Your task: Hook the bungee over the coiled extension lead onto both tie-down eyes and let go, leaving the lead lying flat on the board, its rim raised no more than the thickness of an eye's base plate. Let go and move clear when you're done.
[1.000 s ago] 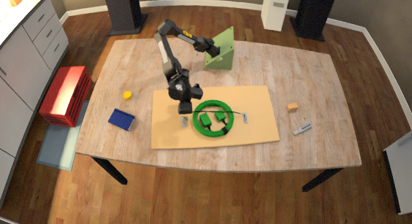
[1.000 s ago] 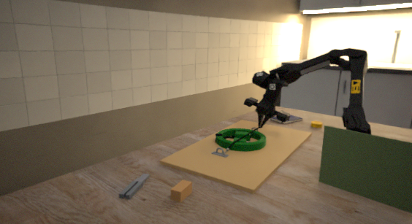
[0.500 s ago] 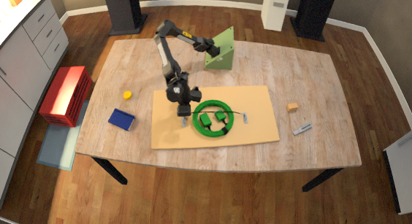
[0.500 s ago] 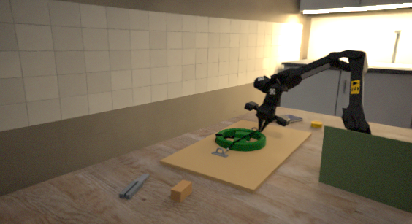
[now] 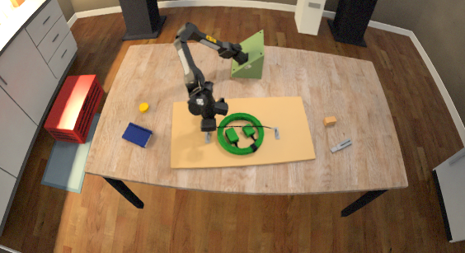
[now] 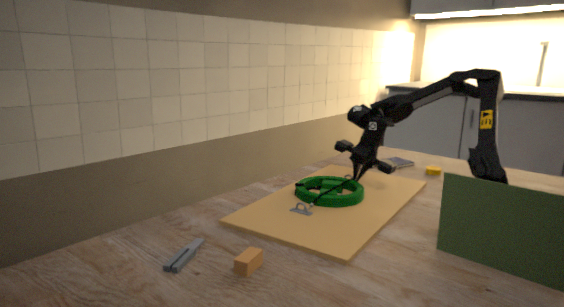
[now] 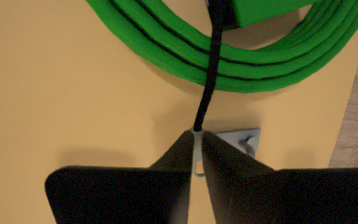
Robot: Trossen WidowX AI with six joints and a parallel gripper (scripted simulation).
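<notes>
The coiled extension lead is 2 cm ahead of my hand, 13 cm to the left of it and 3 cm below it. The rest, counted from my hand: grey clamp (5 cm ahead, 60 cm to the left, 5 cm below); then yellow disc (10 cm behind, 34 cm to the right, 5 cm below).
</notes>
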